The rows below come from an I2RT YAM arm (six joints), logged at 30 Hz.
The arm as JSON. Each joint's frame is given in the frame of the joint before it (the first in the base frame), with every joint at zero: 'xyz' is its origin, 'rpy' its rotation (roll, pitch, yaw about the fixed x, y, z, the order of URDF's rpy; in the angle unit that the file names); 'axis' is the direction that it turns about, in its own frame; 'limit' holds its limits. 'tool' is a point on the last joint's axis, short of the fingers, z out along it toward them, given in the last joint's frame.
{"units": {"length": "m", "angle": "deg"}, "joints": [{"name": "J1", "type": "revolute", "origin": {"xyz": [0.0, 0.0, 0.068], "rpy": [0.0, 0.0, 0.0]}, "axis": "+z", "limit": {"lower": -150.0, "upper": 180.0}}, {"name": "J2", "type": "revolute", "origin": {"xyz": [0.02, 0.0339, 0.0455], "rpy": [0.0, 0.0, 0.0]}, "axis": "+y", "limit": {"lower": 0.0, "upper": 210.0}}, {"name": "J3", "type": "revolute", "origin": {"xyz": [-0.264, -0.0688, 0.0], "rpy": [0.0, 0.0, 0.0]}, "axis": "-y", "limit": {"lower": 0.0, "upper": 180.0}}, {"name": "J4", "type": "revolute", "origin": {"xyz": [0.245, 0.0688, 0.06], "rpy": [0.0, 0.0, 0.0]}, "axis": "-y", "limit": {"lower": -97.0, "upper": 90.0}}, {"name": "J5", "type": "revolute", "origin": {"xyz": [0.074, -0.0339, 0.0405], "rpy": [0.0, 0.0, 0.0]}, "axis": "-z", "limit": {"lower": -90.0, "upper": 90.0}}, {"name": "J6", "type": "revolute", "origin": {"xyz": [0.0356, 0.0, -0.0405], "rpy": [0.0, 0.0, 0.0]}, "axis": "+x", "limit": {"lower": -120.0, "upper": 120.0}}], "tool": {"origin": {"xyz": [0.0, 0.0, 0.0], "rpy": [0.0, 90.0, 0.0]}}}
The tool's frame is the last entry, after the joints.
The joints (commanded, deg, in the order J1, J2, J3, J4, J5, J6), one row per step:
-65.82, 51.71, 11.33, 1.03, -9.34, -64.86
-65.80, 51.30, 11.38, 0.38, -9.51, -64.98
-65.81, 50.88, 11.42, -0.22, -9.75, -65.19
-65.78, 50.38, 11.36, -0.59, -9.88, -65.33
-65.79, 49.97, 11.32, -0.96, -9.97, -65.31
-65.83, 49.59, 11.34, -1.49, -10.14, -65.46
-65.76, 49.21, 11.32, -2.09, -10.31, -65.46
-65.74, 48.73, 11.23, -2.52, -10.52, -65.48
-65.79, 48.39, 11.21, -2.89, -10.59, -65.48
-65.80, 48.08, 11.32, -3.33, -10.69, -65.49
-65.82, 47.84, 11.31, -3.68, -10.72, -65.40
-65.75, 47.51, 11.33, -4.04, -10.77, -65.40
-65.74, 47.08, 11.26, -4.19, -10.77, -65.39
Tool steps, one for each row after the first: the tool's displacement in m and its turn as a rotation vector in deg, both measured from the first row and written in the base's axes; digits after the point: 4 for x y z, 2 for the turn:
-0.0002, 0.0008, 0.0004, 0.16, 0.05, 0.23
-0.0004, 0.0016, 0.0008, 0.26, 0.10, 0.53
-0.0006, 0.0025, 0.0012, 0.16, 0.09, 0.75
-0.0009, 0.0032, 0.0015, 0.19, 0.02, 0.80
-0.0012, 0.0039, 0.0017, 0.29, 0.07, 0.98
-0.0014, 0.0049, 0.0017, 0.55, 0.07, 1.18
-0.0016, 0.0059, 0.0018, 0.63, -0.03, 1.38
-0.0020, 0.0065, 0.0020, 0.69, -0.05, 1.38
-0.0021, 0.0069, 0.0027, 0.73, -0.09, 1.45
-0.0024, 0.0074, 0.0027, 0.89, -0.12, 1.40
-0.0024, 0.0080, 0.0031, 0.92, -0.14, 1.51
-0.0026, 0.0085, 0.0035, 0.73, -0.23, 1.51

